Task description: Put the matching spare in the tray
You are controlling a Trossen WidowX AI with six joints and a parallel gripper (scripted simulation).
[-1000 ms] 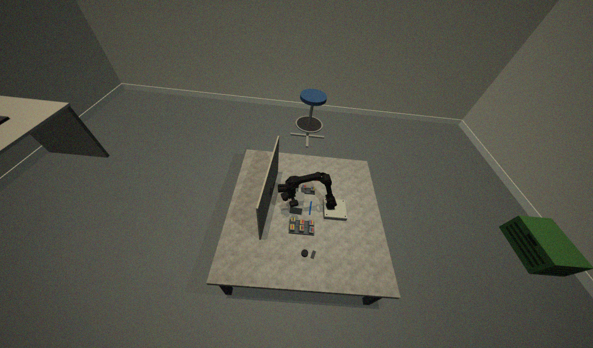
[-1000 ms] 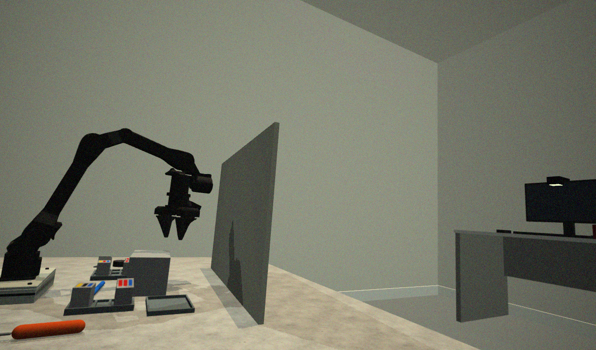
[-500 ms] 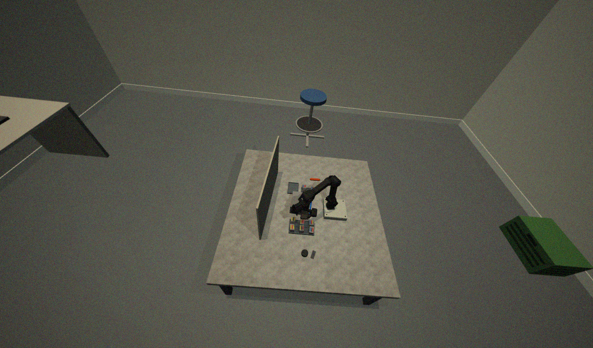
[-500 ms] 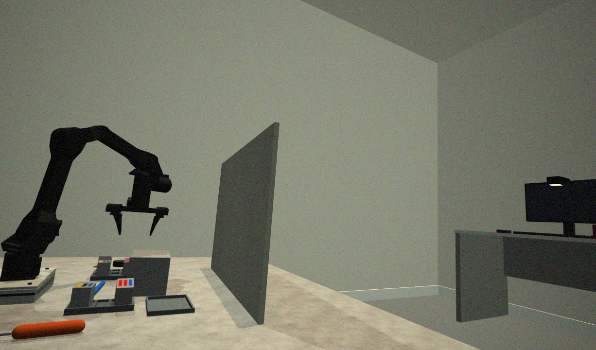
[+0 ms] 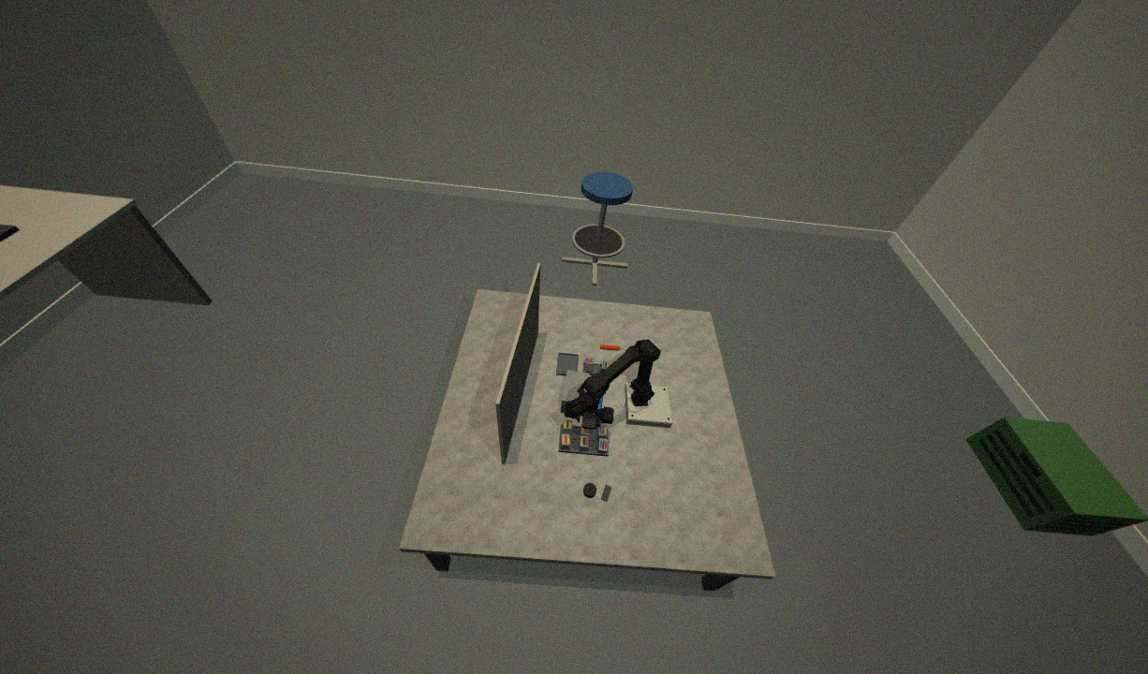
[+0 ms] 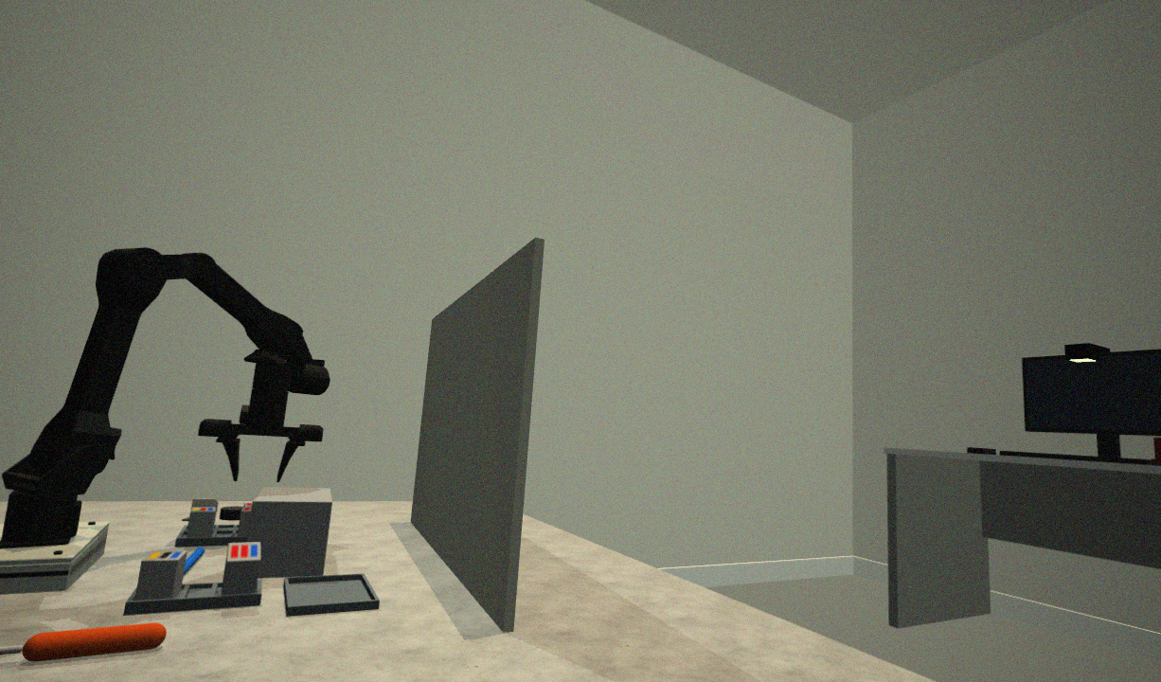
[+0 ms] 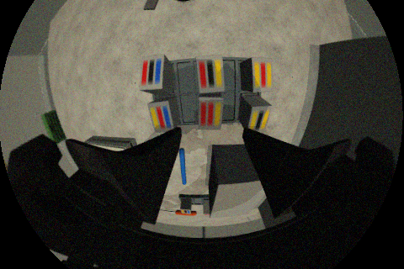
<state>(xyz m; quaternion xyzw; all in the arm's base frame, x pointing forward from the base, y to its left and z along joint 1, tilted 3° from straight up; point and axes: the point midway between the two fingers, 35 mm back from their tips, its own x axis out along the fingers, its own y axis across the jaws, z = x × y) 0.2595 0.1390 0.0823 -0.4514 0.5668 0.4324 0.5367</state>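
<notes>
My gripper tip is now 60 mm above the grey spare block. From my gripper tip the other things lie so: mounted unit 170 mm to the right, 50 mm below, 30 mm ahead; then blue pen 150 mm to the right, 90 mm below, 90 mm behind; then dark puck 240 mm to the left, 90 mm below.
</notes>
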